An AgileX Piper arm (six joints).
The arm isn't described. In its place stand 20 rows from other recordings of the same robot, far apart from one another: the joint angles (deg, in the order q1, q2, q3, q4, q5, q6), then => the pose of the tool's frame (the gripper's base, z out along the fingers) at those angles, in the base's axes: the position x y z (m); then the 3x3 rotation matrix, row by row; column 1 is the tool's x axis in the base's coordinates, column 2 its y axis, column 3 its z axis.
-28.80 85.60 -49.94 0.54 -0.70 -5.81 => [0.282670 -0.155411 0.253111], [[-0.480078 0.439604 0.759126], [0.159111 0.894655 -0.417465], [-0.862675 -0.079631 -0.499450]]
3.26 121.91 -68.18 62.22 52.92 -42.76 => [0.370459 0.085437 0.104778], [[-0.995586 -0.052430 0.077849], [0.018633 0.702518 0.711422], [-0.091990 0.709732 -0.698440]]
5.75 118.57 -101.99 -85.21 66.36 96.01 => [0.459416 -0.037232 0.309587], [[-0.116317 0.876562 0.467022], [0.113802 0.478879 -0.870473], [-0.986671 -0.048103 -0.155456]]
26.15 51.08 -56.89 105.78 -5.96 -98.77 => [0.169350 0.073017 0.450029], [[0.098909 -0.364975 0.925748], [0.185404 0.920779 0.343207], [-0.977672 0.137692 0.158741]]
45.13 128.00 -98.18 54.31 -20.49 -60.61 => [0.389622 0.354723 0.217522], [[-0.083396 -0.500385 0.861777], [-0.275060 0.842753 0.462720], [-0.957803 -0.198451 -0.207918]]
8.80 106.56 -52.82 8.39 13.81 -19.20 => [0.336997 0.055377 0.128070], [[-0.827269 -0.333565 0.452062], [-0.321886 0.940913 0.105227], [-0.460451 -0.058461 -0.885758]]
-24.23 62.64 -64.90 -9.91 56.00 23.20 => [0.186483 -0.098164 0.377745], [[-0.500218 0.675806 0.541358], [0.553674 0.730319 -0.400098], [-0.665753 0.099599 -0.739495]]
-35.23 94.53 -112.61 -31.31 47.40 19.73 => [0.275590 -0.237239 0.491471], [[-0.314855 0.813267 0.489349], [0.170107 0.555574 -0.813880], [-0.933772 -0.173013 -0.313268]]
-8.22 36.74 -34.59 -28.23 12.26 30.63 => [0.133102 -0.028463 0.344695], [[-0.125050 0.247454 0.960796], [0.069754 0.968194 -0.240281], [-0.989695 0.036972 -0.138334]]
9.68 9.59 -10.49 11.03 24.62 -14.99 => [0.059163 0.017450 0.227237], [[-0.287859 -0.267988 0.919413], [-0.136203 0.961746 0.237684], [-0.947938 -0.056807 -0.313348]]
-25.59 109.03 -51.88 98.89 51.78 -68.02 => [0.339918 -0.084472 0.155179], [[-0.629016 0.143204 0.764089], [0.713793 0.495756 0.494697], [-0.307959 0.856574 -0.414056]]
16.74 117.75 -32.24 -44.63 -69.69 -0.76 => [0.264067 0.142033 0.090100], [[-0.003540 -0.868656 0.495404], [-0.265537 0.478439 0.837011], [-0.964094 -0.128585 -0.232354]]
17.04 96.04 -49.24 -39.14 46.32 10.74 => [0.282284 0.043069 0.169071], [[-0.833624 -0.482675 0.268505], [-0.552295 0.734039 -0.395167], [-0.006356 -0.477715 -0.878492]]
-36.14 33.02 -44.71 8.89 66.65 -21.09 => [0.069300 -0.034621 0.333614], [[-0.740993 0.300323 0.600613], [0.171680 0.949418 -0.262930], [-0.649196 -0.091716 -0.755071]]
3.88 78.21 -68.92 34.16 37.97 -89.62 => [0.297046 0.051656 0.358915], [[0.009469 -0.690873 0.722914], [-0.825771 0.402305 0.395289], [-0.563926 -0.600704 -0.566693]]
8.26 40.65 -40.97 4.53 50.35 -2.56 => [0.120751 0.023121 0.317222], [[-0.700178 -0.181914 0.690404], [-0.095764 0.982186 0.161676], [-0.707517 0.047087 -0.705126]]
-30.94 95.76 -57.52 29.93 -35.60 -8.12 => [0.308548 -0.215770 0.278859], [[0.195806 0.714997 0.671148], [0.208162 0.638495 -0.740941], [-0.958295 0.284788 -0.023814]]
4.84 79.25 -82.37 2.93 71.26 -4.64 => [0.270153 0.027296 0.383741], [[-0.880089 -0.163184 0.445887], [-0.139173 0.986497 0.086335], [-0.453955 0.013927 -0.890916]]
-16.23 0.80 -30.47 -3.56 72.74 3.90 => [-0.017410 -0.000552 0.270284], [[-0.574896 0.352784 0.738267], [0.218907 0.935701 -0.276664], [-0.788400 0.002558 -0.615158]]
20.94 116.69 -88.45 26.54 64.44 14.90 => [0.367488 0.179900 0.196233], [[-0.992069 0.103534 -0.071275], [0.066152 0.912220 0.404324], [0.106879 0.396403 -0.911834]]
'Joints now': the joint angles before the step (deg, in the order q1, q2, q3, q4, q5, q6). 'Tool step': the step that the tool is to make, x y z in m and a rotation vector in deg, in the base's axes. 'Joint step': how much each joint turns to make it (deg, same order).
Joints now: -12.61, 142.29, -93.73, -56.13, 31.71, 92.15
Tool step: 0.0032, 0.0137, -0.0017, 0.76, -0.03, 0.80
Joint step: 1.63, 0.14, 0.01, 1.01, 0.05, 0.12
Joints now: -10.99, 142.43, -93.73, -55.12, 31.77, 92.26
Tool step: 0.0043, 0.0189, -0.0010, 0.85, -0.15, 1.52
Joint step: 2.23, 0.05, 0.01, 1.11, -0.10, 0.00
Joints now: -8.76, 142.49, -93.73, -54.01, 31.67, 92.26
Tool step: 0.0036, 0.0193, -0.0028, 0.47, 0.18, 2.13
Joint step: 2.28, 0.30, 0.01, 0.53, -0.20, -0.12
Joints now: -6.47, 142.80, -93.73, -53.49, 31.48, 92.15
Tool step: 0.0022, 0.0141, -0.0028, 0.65, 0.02, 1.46
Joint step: 1.61, 0.31, -0.02, 0.63, -0.40, -0.08
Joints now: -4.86, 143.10, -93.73, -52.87, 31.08, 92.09
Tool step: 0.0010, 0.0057, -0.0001, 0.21, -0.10, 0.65
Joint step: 0.65, 0.00, -0.01, 0.20, -0.17, -0.05
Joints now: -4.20, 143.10, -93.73, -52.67, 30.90, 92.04
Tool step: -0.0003, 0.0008, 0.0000, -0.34, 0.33, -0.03
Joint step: 0.16, 0.02, -0.02, -0.11, 0.50, -0.02
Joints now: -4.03, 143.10, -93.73, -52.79, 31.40, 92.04
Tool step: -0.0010, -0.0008, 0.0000, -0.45, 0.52, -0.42
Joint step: 0.00, 0.00, 0.01, -0.06, 0.80, 0.01
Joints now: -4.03, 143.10, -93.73, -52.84, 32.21, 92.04
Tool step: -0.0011, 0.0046, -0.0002, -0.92, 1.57, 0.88
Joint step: 0.69, 0.00, 0.01, 0.44, 1.37, -1.55
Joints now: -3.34, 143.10, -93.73, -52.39, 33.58, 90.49
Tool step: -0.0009, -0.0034, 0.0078, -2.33, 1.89, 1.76
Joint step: -0.16, -0.90, -0.02, -0.28, 1.87, -3.41
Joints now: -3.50, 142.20, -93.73, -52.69, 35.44, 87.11
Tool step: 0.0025, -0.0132, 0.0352, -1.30, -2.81, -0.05
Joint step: -1.49, -4.22, 0.00, -0.01, 0.51, -2.17
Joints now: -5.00, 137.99, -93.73, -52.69, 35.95, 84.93
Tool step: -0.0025, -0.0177, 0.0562, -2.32, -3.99, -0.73
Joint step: -1.96, -6.72, -0.01, 0.34, 1.63, -3.23
